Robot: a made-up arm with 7 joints. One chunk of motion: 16 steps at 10 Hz.
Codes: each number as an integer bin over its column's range. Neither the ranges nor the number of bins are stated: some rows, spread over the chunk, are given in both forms.
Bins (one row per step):
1: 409 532 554 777 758 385 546
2: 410 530 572 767 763 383 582
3: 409 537 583 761 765 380 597
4: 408 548 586 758 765 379 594
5: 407 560 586 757 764 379 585
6: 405 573 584 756 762 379 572
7: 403 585 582 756 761 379 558
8: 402 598 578 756 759 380 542
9: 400 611 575 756 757 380 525
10: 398 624 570 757 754 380 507
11: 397 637 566 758 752 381 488
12: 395 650 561 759 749 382 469
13: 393 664 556 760 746 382 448
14: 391 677 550 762 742 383 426
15: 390 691 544 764 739 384 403
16: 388 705 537 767 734 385 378
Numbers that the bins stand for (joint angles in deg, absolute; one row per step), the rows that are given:
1: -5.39 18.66 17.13 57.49 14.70 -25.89 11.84
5: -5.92 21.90 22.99 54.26 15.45 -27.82 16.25
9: -7.80 27.81 20.97 54.09 14.58 -27.50 9.47
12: -9.14 32.33 18.41 54.58 13.58 -26.85 3.14
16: -11.02 38.71 14.02 55.87 11.71 -25.89 -7.14
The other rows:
2: -5.12 18.43 20.42 55.87 15.32 -26.53 15.91
3: -5.39 19.24 22.44 54.90 15.57 -27.50 17.61
4: -5.66 20.51 22.99 54.42 15.57 -27.82 17.27
6: -6.46 23.41 22.62 54.09 15.20 -27.82 14.78
7: -7.00 24.80 22.25 54.09 15.08 -27.82 13.20
8: -7.27 26.31 21.52 54.09 14.83 -27.50 11.39
10: -8.34 29.32 20.06 54.26 14.20 -27.50 7.44
11: -8.61 30.83 19.33 54.42 13.95 -27.18 5.29
13: -9.68 33.95 17.50 54.74 13.21 -26.85 0.77
14: -10.22 35.46 16.40 55.06 12.71 -26.53 -1.71
15: -10.49 37.08 15.30 55.39 12.34 -26.21 -4.31

